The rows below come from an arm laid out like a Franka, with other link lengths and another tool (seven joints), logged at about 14 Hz.
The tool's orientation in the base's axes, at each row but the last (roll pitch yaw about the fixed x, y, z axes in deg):
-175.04 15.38 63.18
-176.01 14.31 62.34
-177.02 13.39 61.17
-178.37 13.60 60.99
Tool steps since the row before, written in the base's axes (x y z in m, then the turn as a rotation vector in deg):
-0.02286 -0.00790 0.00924 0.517 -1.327 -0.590
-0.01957 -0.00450 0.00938 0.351 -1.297 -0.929
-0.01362 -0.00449 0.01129 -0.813 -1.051 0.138
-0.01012 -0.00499 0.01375 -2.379 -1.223 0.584
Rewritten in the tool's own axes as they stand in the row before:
-0.01919 -0.01715 -0.00283 -0.760 1.127 0.726
-0.01498 -0.01562 -0.00478 -0.726 0.990 1.078
-0.01283 -0.01020 -0.00803 -1.309 -0.196 0.180
-0.01224 -0.00675 -0.01100 -2.298 -1.488 -0.003

